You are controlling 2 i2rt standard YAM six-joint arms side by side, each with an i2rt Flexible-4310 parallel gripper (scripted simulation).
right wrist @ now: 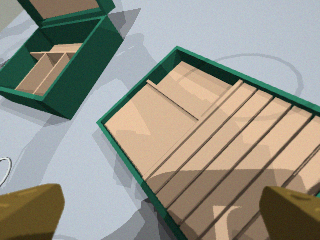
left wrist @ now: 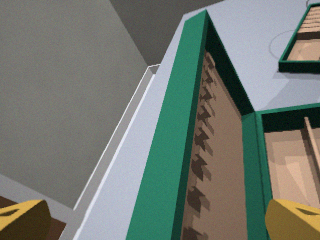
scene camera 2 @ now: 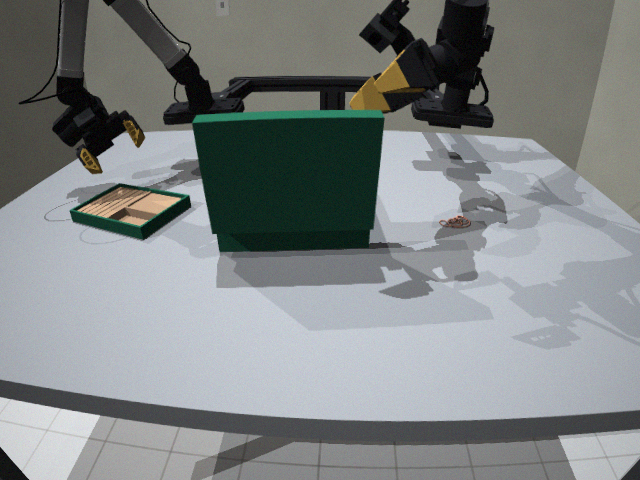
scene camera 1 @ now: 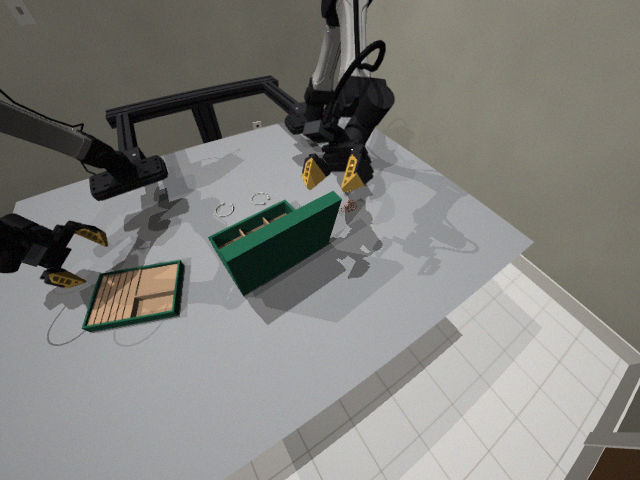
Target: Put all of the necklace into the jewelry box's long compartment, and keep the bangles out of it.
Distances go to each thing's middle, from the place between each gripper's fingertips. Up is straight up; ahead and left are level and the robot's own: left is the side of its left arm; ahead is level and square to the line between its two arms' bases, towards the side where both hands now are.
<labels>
The green jewelry box (scene camera 2: 276, 180) is 14 cm ahead of my right hand (scene camera 1: 96, 263), 40 cm to the left of it and 1 cm above it.
My left gripper (scene camera 2: 362, 98) is now 14 cm above the green jewelry box, 12 cm to the left of it and 9 cm past it.
</labels>
